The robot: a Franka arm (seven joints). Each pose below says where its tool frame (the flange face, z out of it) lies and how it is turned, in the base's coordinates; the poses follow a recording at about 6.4 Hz.
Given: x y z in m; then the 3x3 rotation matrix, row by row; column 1 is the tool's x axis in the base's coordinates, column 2 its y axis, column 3 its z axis. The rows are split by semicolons.
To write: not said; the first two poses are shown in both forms.
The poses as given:
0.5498 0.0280 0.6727; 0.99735 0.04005 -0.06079; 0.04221 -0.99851 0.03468; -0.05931 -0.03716 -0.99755
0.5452 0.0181 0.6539; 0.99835 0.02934 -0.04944; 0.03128 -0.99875 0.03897; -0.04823 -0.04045 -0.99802
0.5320 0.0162 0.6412; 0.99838 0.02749 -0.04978; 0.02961 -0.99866 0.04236; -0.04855 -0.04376 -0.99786
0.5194 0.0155 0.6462; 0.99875 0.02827 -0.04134; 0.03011 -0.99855 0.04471; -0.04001 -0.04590 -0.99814
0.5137 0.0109 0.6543; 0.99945 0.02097 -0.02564; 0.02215 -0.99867 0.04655; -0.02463 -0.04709 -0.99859
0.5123 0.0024 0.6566; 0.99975 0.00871 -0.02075; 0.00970 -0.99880 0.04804; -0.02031 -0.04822 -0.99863
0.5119 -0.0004 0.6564; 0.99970 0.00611 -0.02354; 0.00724 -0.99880 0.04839; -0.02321 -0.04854 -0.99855
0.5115 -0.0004 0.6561; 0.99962 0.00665 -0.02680; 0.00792 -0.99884 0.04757; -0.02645 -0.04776 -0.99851
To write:
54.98 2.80 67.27 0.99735 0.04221 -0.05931 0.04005 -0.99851 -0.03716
54.52 1.81 65.39 0.99835 0.03128 -0.04823 0.02934 -0.99875 -0.04045
53.20 1.62 64.12 0.99838 0.02961 -0.04855 0.02749 -0.99866 -0.04376
51.94 1.55 64.62 0.99875 0.03011 -0.04001 0.02827 -0.99855 -0.04590
51.37 1.09 65.43 0.99945 0.02215 -0.02463 0.02097 -0.99867 -0.04709
51.23 0.24 65.66 0.99975 0.00970 -0.02031 0.00871 -0.99880 -0.04822
51.19 -0.04 65.64 0.99970 0.00724 -0.02321 0.00611 -0.99880 -0.04854
51.15 -0.04 65.61 0.99962 0.00792 -0.02645 0.00665 -0.99884 -0.04776

